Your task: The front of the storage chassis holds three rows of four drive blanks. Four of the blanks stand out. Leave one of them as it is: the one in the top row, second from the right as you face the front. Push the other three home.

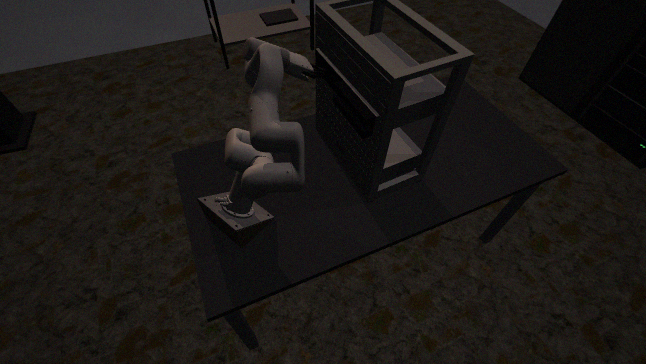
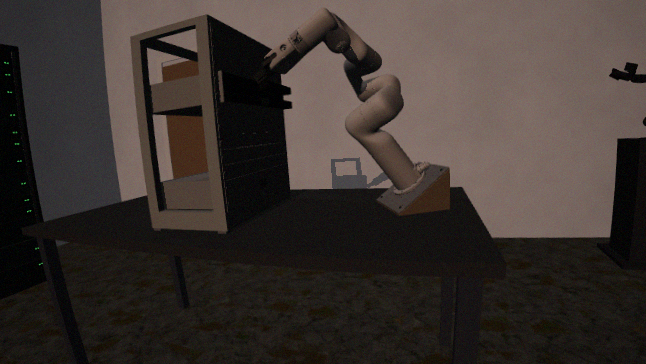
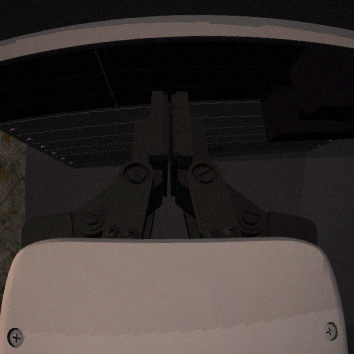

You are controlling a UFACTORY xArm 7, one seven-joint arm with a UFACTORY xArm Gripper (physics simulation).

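The storage chassis stands upright on the table, its front toward the arm. The dark drive bay sits high in that front, below a pale ledge. Two dark blanks, an upper one and a lower one, stand out right of the fingers as one faces the front. The other blanks are too dark to tell apart. My gripper is shut and empty. Its tips are close to the bay, left of those two blanks; contact cannot be told.
The arm's wedge base stands on the dark table. Below the bay is the chassis's lower front. A shelf stands behind the table, and a rack with green lights stands beyond the chassis.
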